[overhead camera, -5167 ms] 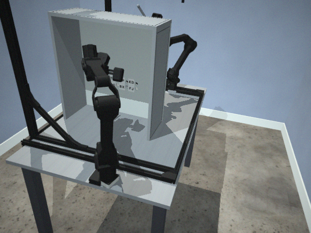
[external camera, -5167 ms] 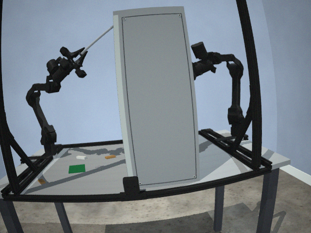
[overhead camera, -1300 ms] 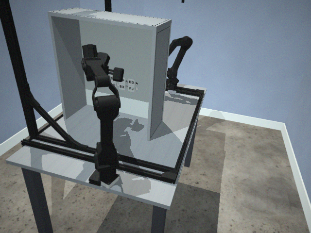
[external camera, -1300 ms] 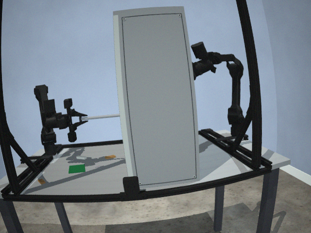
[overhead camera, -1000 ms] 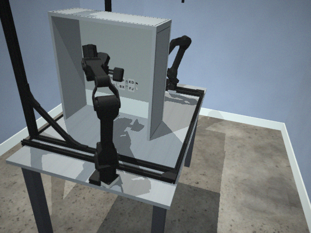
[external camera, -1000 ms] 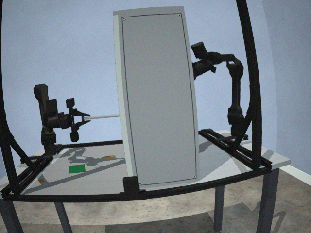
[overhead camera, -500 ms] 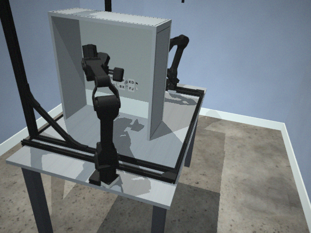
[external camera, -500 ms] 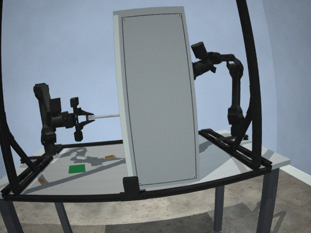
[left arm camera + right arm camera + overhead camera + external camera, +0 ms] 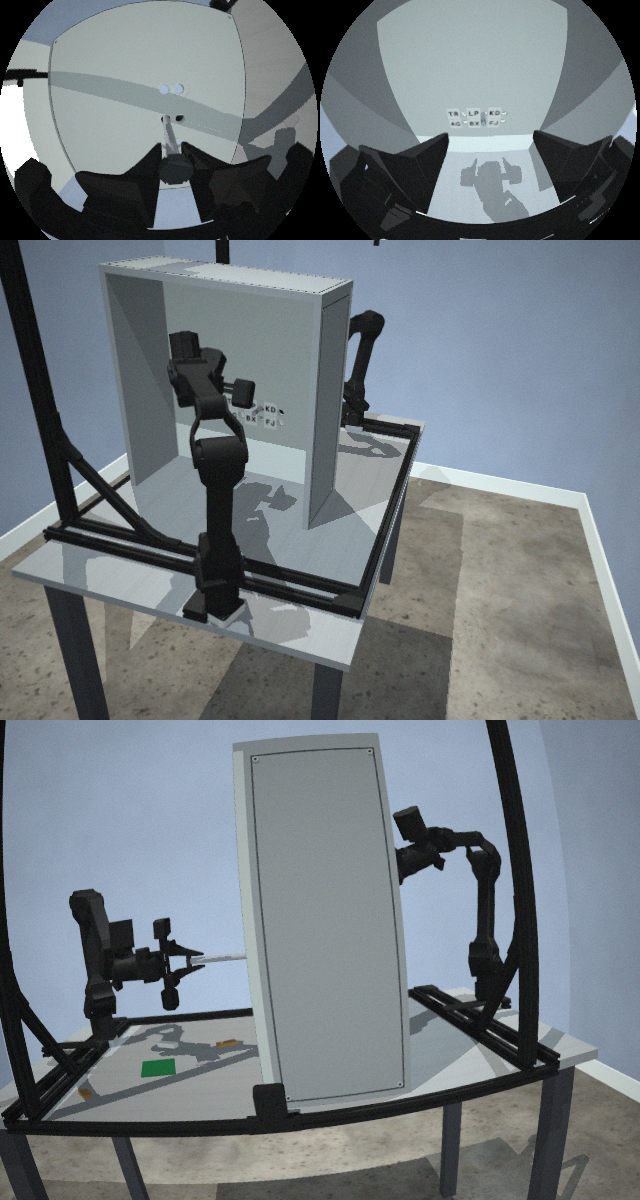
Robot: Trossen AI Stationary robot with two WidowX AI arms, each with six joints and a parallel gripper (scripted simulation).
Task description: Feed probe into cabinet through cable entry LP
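My left hand is 16 cm to the left of the LP label and 2 cm past it. Also, from my left hand: white block: 21 cm below, 13 cm ahead, 11 cm to the left; rod: 10 cm to the right; green patch: 21 cm below, 10 cm to the left, 4 cm behind.
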